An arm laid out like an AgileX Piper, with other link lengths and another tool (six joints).
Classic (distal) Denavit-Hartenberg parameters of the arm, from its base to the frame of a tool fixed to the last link. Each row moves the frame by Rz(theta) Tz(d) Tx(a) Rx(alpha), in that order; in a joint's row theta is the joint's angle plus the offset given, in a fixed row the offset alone. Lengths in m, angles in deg.
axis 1: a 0, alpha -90, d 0.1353, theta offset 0
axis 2: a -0.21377, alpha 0, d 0, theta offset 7.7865
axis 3: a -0.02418, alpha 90, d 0, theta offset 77.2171
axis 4: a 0, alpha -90, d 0.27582, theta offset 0
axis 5: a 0, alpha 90, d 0, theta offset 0
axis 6: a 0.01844, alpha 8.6, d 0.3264, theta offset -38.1
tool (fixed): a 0, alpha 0, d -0.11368, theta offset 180
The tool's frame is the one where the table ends.
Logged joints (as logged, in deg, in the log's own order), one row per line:
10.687, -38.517, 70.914, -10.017, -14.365, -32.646
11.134, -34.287, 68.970, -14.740, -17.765, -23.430
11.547, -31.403, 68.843, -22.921, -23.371, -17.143
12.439, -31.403, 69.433, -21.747, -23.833, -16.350
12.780, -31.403, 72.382, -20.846, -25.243, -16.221
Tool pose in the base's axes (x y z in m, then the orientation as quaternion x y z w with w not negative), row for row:
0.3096, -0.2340, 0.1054, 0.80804, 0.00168, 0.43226, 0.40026
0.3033, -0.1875, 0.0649, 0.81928, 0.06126, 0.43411, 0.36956
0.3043, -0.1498, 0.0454, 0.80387, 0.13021, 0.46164, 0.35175
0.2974, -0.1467, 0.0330, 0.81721, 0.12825, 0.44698, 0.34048
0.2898, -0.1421, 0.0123, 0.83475, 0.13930, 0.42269, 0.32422
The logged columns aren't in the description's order. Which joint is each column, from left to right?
Columns, left to right: axis 6, axis 1, axis 2, axis 5, axis 4, axis 3.
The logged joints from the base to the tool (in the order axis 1, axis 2, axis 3, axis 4, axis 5, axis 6), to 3 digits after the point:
-38.517, 70.914, -32.646, -14.365, -10.017, 10.687
-34.287, 68.970, -23.430, -17.765, -14.740, 11.134
-31.403, 68.843, -17.143, -23.371, -22.921, 11.547
-31.403, 69.433, -16.350, -23.833, -21.747, 12.439
-31.403, 72.382, -16.221, -25.243, -20.846, 12.780

